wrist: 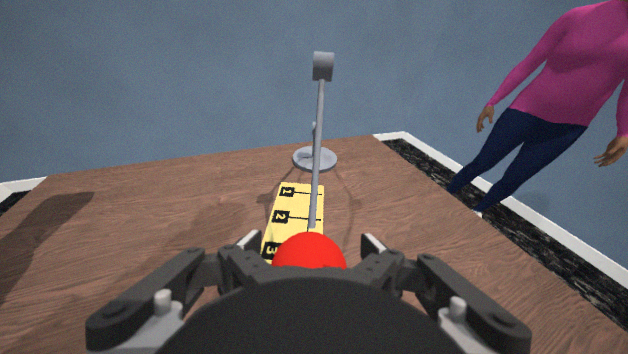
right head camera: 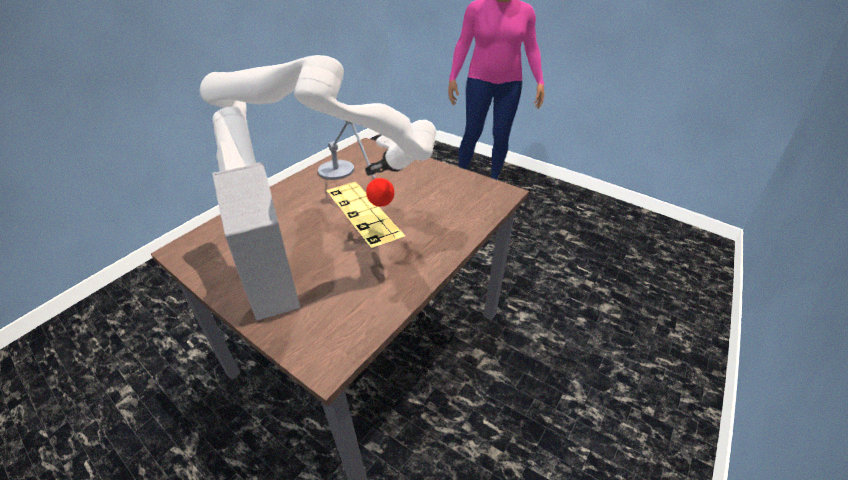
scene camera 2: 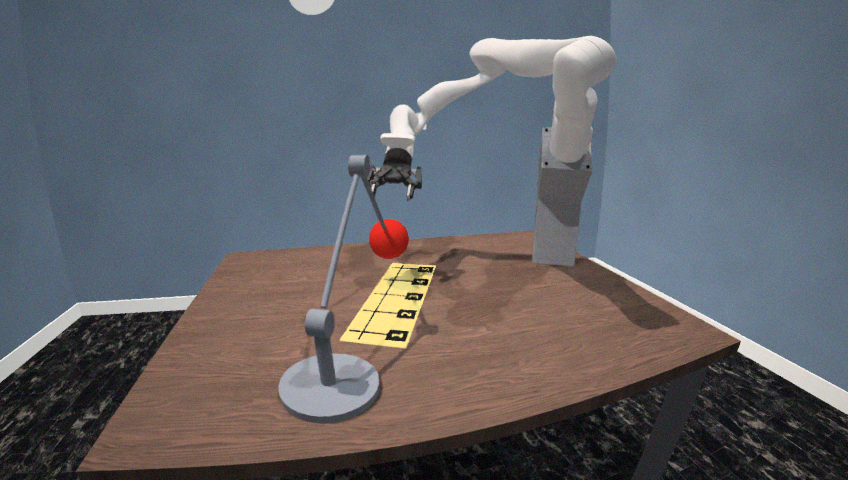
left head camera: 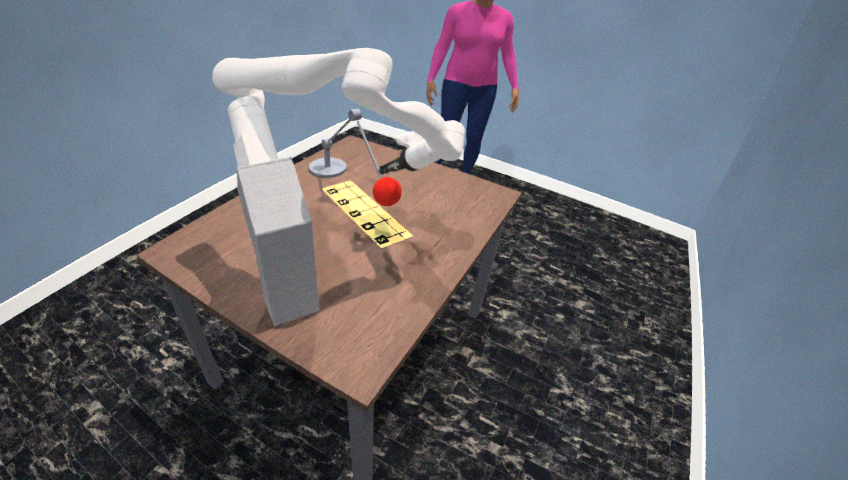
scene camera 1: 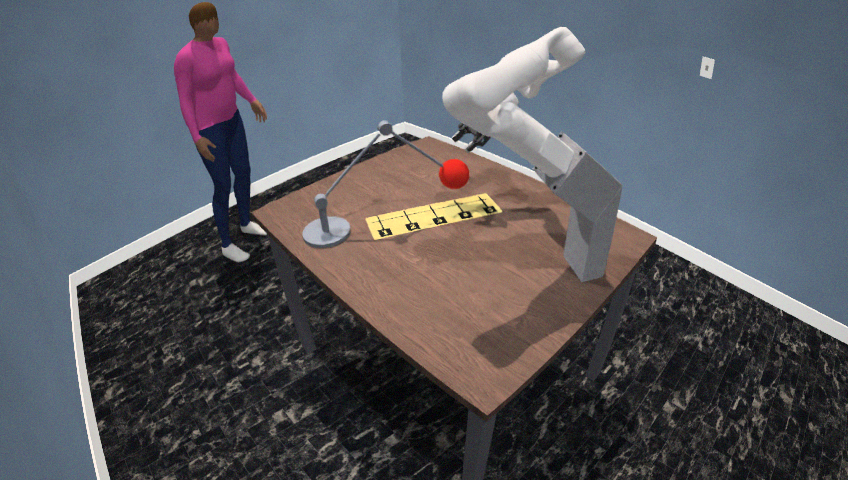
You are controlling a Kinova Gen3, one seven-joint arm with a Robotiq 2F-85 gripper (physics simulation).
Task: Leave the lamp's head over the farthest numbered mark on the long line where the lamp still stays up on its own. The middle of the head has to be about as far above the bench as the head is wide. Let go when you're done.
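Frame: origin at the arm's base, x ahead, y left, z up, level; centimetres.
Where they show: gripper, fingertip midpoint: (wrist: 311, 243) (right head camera: 381, 169) (scene camera 2: 389, 198) (scene camera 1: 459, 145); arm's base at its link origin: (right head camera: 241, 178) (scene camera 2: 566, 148) (left head camera: 263, 173) (scene camera 1: 558, 160).
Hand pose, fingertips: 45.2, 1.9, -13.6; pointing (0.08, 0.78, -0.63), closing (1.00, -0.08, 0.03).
Note:
Each offset is from my fingertips to the top centre of the thing, as dx, dy, dz. "spot": to the spot under its first point. Level surfaces: height alone.
The grey lamp stands with its round base (left head camera: 327, 167) (right head camera: 335, 169) (scene camera 1: 326, 231) (scene camera 2: 328, 387) (wrist: 314, 159) flat on the bench, near mark 1. Its upper joint @[spot: +1.3, +22.3, +11.3] (left head camera: 354, 114) (scene camera 1: 385, 127) (scene camera 2: 358, 164) (wrist: 323, 66) is high, and the lower rod slopes down to the red ball head @[spot: -2.6, -0.8, -7.2] (left head camera: 386, 190) (right head camera: 380, 192) (scene camera 1: 454, 173) (scene camera 2: 388, 239) (wrist: 309, 252). The head hangs clear above the yellow strip (left head camera: 351, 191) (right head camera: 354, 191) (scene camera 1: 410, 218) (scene camera 2: 380, 303) (wrist: 300, 205), toward its marks 4 and 5; which mark is below its middle is unclear. My gripper (left head camera: 382, 168) (right head camera: 367, 170) (scene camera 1: 463, 143) (scene camera 2: 391, 193) (wrist: 311, 243) is open and empty, above the head on its far side from the base.
The wooden bench @[dz -21.7] (scene camera 1: 416, 297) (scene camera 2: 535, 368) carries my arm's grey pedestal (left head camera: 285, 261) (scene camera 1: 589, 226) (scene camera 2: 556, 214), beyond the strip's mark 5 end. A person in a pink top (left head camera: 479, 47) (right head camera: 498, 41) (scene camera 1: 208, 83) (wrist: 570, 70) stands beyond the bench's edge.

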